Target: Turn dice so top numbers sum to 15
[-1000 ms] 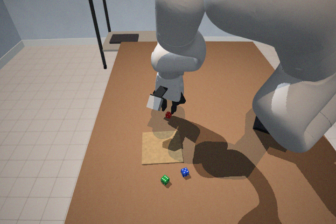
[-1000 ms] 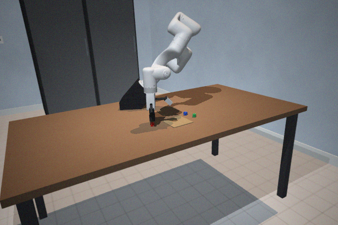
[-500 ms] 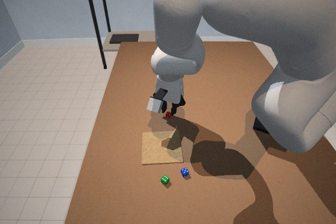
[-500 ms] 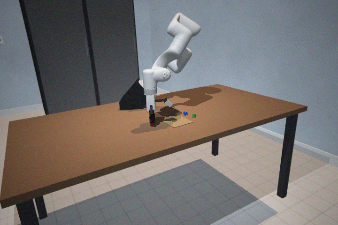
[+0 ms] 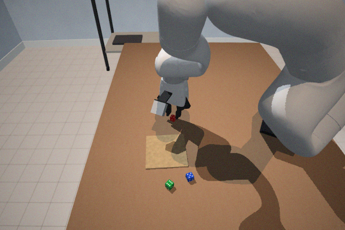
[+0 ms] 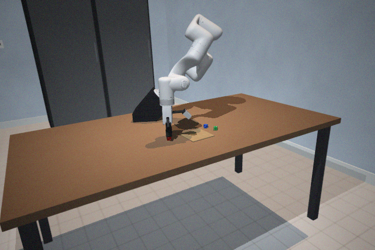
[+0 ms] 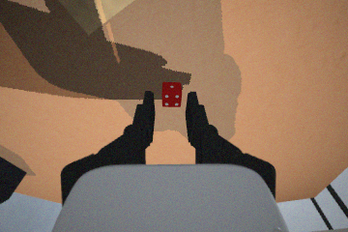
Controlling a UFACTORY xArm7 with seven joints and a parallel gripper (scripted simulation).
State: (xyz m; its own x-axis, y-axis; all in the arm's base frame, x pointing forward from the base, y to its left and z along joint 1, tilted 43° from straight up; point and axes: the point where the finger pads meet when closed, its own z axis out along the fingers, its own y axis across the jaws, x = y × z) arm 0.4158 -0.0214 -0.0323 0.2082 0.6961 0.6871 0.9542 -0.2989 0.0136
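Right now the red die is 40 mm below my hand. The rest, counted from my hand: blue die 110 mm behind, 240 mm to the left, 40 mm below; tan mat 10 mm behind, 160 mm to the left, 40 mm below; green die 50 mm behind, 280 mm to the left, 40 mm below.
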